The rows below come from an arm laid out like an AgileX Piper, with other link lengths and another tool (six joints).
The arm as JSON. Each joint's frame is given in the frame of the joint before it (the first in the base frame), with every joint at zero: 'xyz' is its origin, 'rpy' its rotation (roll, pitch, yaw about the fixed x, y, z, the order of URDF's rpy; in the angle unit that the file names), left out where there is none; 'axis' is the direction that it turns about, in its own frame. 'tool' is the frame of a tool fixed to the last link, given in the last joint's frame.
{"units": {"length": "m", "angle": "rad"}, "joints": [
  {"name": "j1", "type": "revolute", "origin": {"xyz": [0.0, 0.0, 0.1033]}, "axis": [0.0, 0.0, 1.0]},
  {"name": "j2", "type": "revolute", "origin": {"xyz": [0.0, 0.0, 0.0]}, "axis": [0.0, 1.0, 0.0]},
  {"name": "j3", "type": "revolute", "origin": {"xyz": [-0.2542, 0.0, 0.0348]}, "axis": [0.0, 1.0, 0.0]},
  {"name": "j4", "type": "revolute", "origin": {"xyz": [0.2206, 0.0, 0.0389]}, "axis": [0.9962, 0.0, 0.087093]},
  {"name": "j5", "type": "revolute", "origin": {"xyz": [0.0, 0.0, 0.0]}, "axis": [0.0, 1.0, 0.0]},
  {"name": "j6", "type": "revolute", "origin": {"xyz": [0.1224, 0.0, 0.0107]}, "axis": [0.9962, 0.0, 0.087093]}
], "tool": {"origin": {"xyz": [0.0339, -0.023, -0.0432], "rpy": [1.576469, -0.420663, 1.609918]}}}
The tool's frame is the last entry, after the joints.
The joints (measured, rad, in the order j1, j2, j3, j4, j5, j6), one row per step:
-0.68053, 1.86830, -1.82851, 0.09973, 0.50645, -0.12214
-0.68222, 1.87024, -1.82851, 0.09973, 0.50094, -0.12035
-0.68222, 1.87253, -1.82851, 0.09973, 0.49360, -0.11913
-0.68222, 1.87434, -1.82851, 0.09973, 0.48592, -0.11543
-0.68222, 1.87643, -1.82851, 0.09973, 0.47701, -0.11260
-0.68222, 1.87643, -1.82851, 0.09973, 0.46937, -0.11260
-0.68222, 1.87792, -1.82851, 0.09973, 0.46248, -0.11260
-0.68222, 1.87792, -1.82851, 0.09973, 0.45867, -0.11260
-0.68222, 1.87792, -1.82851, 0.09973, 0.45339, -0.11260
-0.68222, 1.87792, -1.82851, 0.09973, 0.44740, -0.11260
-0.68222, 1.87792, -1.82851, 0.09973, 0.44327, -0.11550
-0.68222, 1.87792, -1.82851, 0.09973, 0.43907, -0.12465
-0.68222, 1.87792, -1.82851, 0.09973, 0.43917, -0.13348
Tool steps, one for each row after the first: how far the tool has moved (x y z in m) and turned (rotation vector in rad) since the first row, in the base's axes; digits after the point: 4 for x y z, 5 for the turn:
0.0002, -0.0011, -0.0003, -0.00091, -0.00371, -0.00302
0.0010, -0.0018, -0.0004, -0.00315, -0.00827, -0.00428
0.0019, -0.0024, -0.0004, -0.00410, -0.01479, -0.00665
0.0028, -0.0032, -0.0004, -0.00627, -0.02158, -0.00873
0.0034, -0.0037, 0.0005, -0.01102, -0.02752, -0.00946
0.0041, -0.0044, 0.0007, -0.01438, -0.03172, -0.01012
0.0044, -0.0047, 0.0012, -0.01675, -0.03468, -0.01048
0.0047, -0.0050, 0.0018, -0.02003, -0.03878, -0.01099
0.0052, -0.0055, 0.0025, -0.02376, -0.04343, -0.01156
0.0054, -0.0059, 0.0031, -0.02846, -0.04509, -0.01074
0.0055, -0.0066, 0.0038, -0.03779, -0.04343, -0.00735
0.0053, -0.0070, 0.0040, -0.04421, -0.03861, -0.00368

